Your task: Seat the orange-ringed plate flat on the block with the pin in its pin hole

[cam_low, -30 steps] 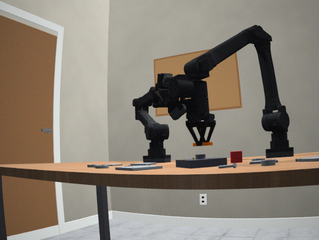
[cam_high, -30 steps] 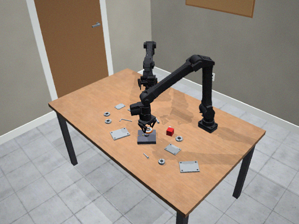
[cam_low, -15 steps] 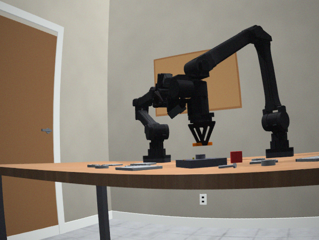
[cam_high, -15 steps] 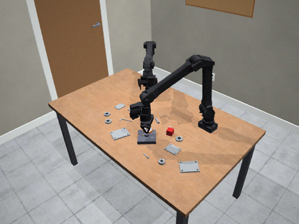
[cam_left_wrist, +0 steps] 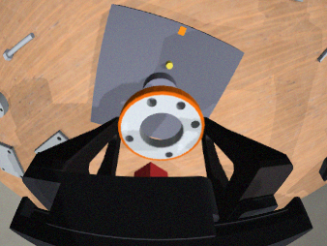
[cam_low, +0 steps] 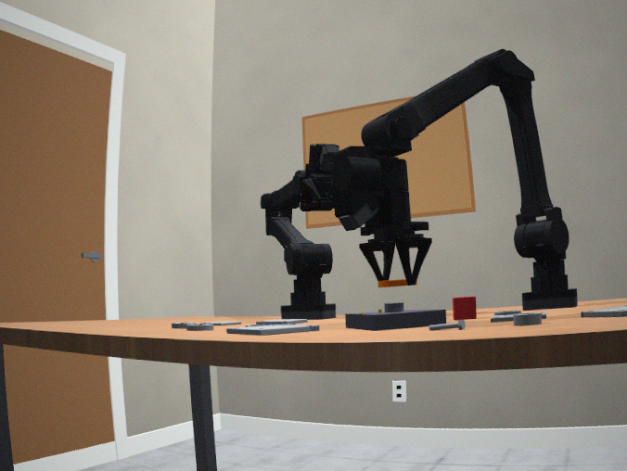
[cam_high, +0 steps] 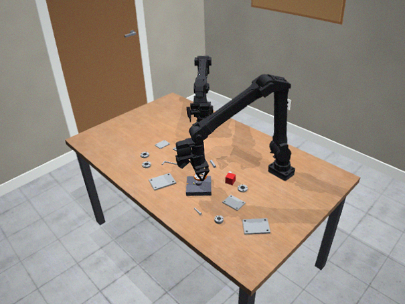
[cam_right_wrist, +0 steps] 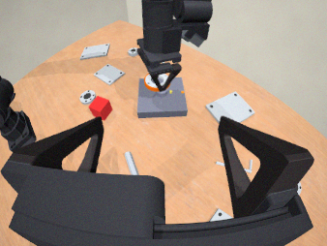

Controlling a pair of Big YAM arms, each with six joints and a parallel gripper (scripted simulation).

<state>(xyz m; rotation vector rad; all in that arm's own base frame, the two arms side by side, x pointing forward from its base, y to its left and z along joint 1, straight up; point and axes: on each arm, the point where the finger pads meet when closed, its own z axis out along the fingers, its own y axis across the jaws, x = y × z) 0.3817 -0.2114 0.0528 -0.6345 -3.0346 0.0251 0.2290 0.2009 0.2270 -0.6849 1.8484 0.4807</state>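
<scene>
My left gripper is now 3 cm short of the dark grey block, 2 cm to the left of it and 5 cm above it. Also, from my left hand: red cube (14 cm behind, 8 cm to the left, 5 cm below); then bolt (13 cm ahead, 13 cm to the left, 7 cm below).
</scene>
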